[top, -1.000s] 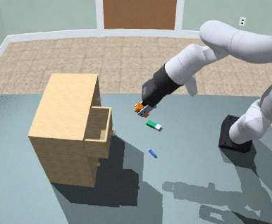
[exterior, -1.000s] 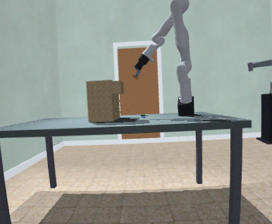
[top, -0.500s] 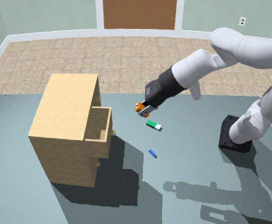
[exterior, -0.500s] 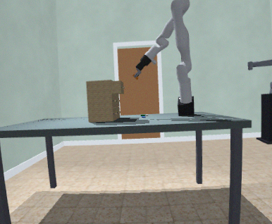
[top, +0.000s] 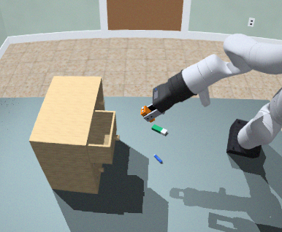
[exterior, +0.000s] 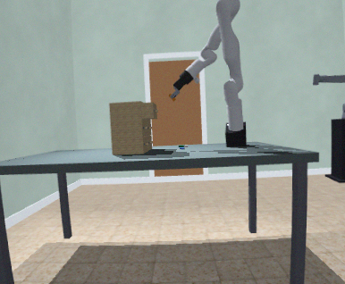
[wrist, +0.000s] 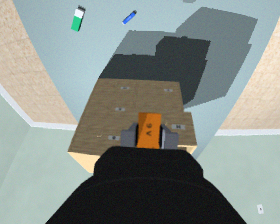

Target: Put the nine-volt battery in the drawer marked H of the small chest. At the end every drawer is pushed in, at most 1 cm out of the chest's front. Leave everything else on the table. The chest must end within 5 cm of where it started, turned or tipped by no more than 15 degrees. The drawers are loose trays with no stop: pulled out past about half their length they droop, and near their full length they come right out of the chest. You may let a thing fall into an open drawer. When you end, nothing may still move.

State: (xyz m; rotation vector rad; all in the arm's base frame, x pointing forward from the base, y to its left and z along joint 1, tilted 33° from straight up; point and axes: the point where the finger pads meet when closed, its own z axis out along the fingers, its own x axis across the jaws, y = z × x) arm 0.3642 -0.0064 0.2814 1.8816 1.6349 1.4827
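The nine-volt battery is 1 cm ahead of my hand. From my hand the other things lie so: drawer (19 cm ahead, 6 cm to the left, 11 cm below); blue cylinder (3 cm behind, 7 cm to the right, 34 cm below).
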